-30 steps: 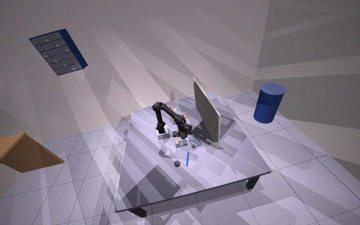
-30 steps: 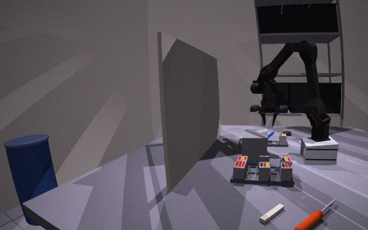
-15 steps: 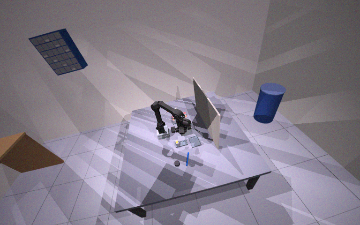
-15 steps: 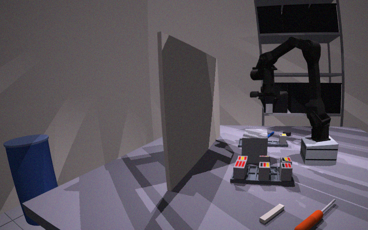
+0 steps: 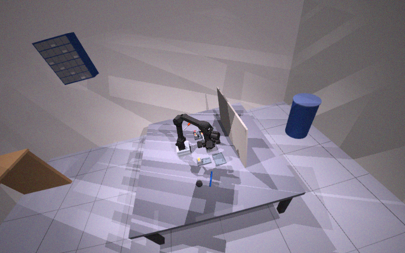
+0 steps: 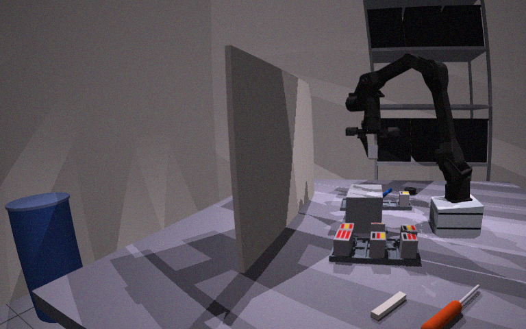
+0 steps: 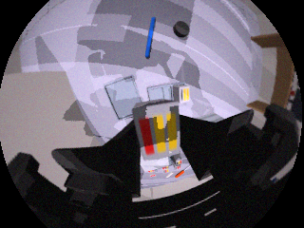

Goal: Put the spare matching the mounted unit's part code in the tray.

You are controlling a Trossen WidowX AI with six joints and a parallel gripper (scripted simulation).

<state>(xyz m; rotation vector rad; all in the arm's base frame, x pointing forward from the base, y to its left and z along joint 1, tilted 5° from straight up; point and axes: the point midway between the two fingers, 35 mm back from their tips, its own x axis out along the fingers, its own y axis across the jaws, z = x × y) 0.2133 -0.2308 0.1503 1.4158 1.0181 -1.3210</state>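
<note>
My gripper tip is now 170 mm above the dark grey tray, 60 mm short of it and 10 mm to the left of it. The rest, counted from my gripper tip: grey mounted unit 190 mm to the left, 120 mm below, 50 mm ahead; then blue pen 170 mm below, 160 mm to the right, 90 mm behind; then black disc 190 mm behind, 160 mm to the right, 160 mm below.
</note>
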